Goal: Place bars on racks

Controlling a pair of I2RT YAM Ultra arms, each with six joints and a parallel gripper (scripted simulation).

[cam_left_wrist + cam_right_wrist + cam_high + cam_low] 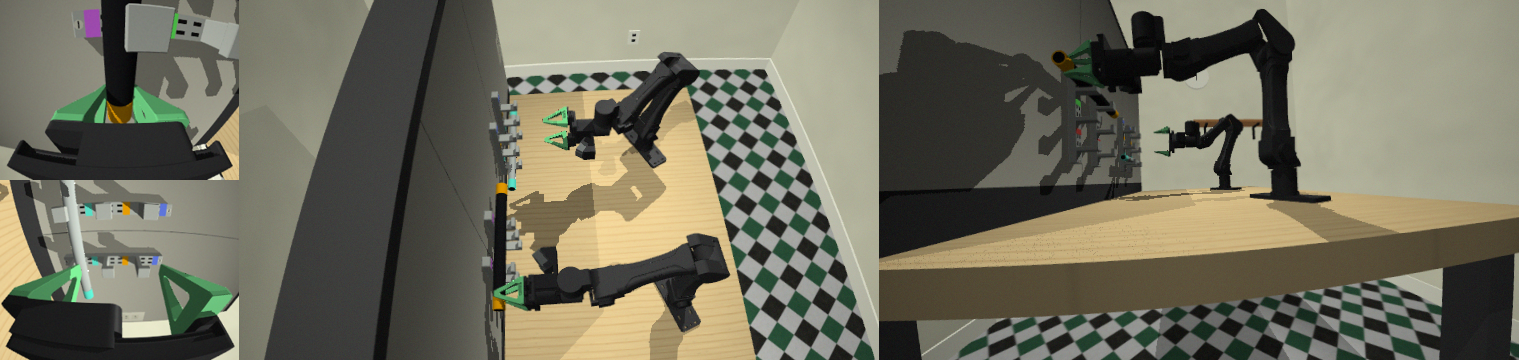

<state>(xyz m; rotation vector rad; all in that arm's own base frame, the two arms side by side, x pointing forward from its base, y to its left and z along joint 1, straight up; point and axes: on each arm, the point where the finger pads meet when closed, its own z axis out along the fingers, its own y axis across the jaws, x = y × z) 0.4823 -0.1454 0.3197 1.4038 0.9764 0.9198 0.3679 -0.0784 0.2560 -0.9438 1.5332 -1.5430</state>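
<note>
The black bar lies 13 cm to the right of my left hand. The rest, counted from my left hand: pale bar 2 cm behind, 53 cm to the right, 15 cm below.
Right now the pale bar is 120 mm ahead of my right hand, 10 mm to the right of it and 90 mm below it. The rest, counted from my right hand: black bar (130 mm ahead, 390 mm to the left, 60 mm above).
</note>
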